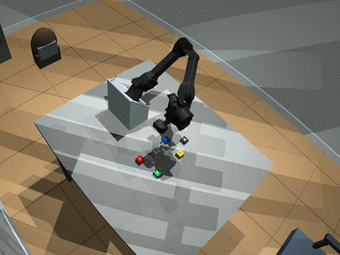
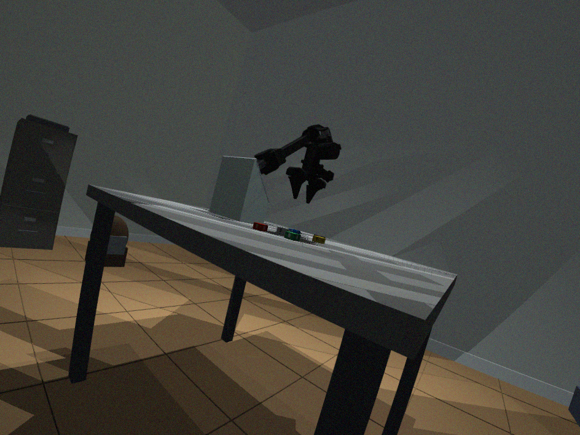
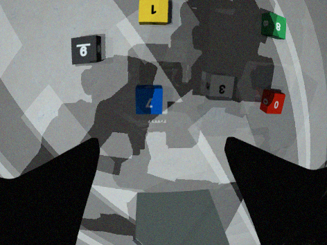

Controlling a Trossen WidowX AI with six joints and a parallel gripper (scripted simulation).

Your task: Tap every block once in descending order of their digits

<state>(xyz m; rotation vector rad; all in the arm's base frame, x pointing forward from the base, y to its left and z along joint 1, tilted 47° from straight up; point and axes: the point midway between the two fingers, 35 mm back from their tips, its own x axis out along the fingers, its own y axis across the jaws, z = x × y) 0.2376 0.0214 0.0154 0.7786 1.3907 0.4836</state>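
Right now my gripper tip is 120 mm above the black block, 80 mm to the right of it and 70 mm short of it. From my gripper tip the other things lie so: white block (120 mm below, 80 mm to the right); then blue block (120 mm below, 10 mm to the left); then yellow block (120 mm below, 100 mm ahead, 10 mm to the right).
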